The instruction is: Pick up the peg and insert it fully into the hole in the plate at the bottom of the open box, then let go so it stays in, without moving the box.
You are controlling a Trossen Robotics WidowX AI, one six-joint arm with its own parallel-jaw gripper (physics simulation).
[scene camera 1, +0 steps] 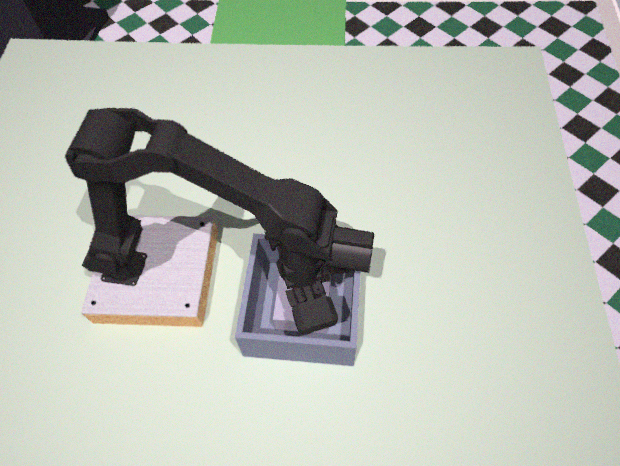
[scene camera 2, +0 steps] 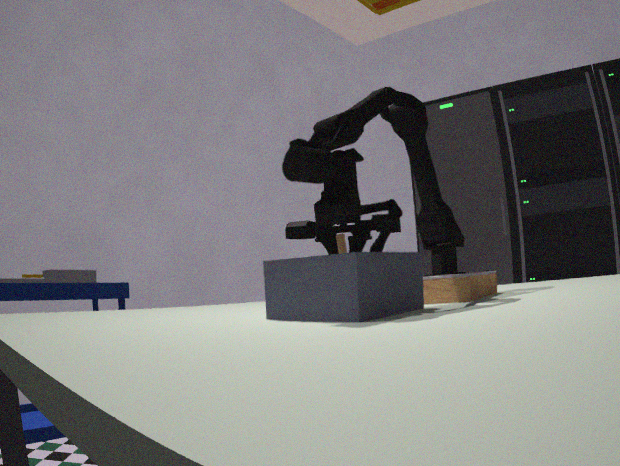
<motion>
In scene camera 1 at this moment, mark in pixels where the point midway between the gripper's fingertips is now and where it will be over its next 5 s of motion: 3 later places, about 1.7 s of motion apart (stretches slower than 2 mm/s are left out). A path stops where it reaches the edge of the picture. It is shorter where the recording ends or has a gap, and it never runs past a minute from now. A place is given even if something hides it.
My gripper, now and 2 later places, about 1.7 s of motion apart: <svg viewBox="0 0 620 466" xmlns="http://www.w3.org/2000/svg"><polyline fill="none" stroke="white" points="300,296 300,284 306,179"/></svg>
</motion>
